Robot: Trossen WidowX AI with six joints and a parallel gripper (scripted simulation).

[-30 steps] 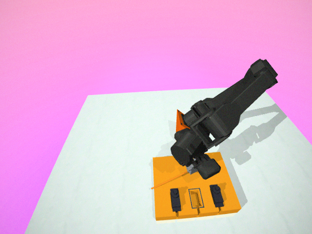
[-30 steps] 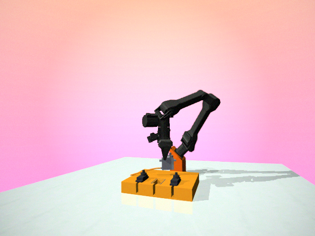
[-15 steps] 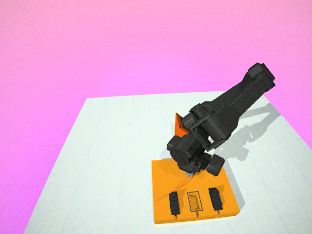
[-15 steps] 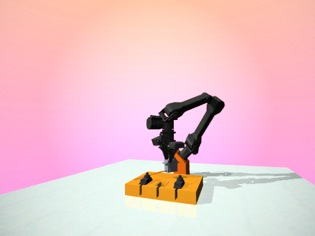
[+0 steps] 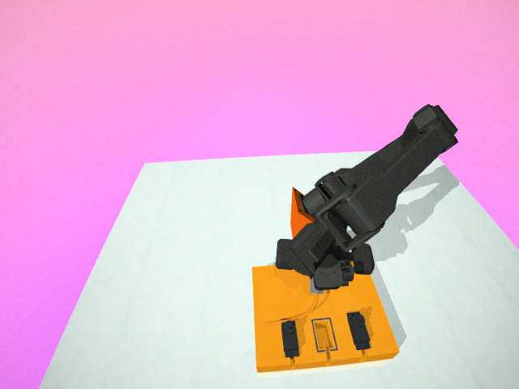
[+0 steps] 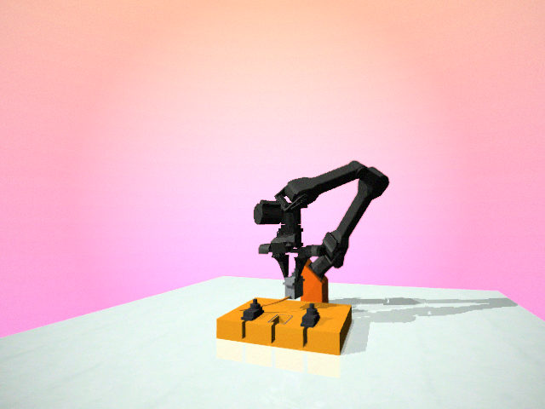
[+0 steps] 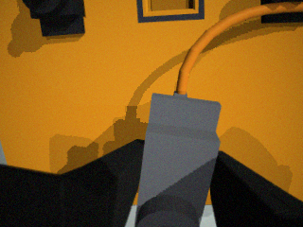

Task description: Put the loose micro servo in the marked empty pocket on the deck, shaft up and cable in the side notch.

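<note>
Now: the orange deck 1 cm behind my gripper tip and 10 cm below it.
</note>
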